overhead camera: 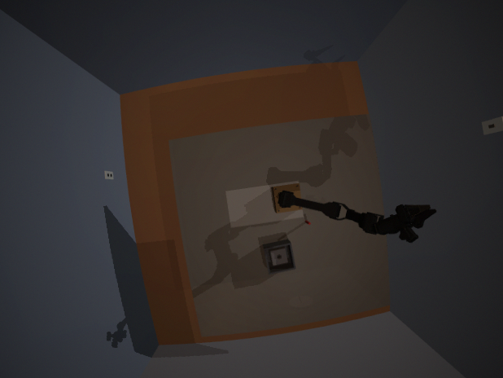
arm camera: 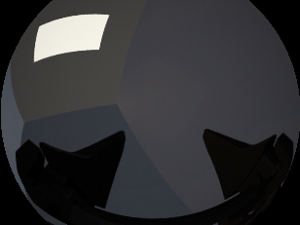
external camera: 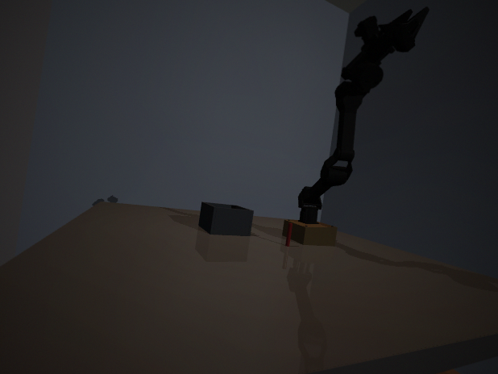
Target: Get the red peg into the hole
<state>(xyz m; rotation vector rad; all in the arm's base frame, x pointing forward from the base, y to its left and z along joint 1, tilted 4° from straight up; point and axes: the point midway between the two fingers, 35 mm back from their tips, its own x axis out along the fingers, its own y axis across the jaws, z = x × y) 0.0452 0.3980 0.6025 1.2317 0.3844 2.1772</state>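
Right now my gripper tip is 650 mm above the red peg, 300 mm to the left of it and 100 mm short of it. Round my gripper tip: dark box 660 mm below, 500 mm to the right, 270 mm ahead; plate 650 mm below, 500 mm to the right, 270 mm ahead.
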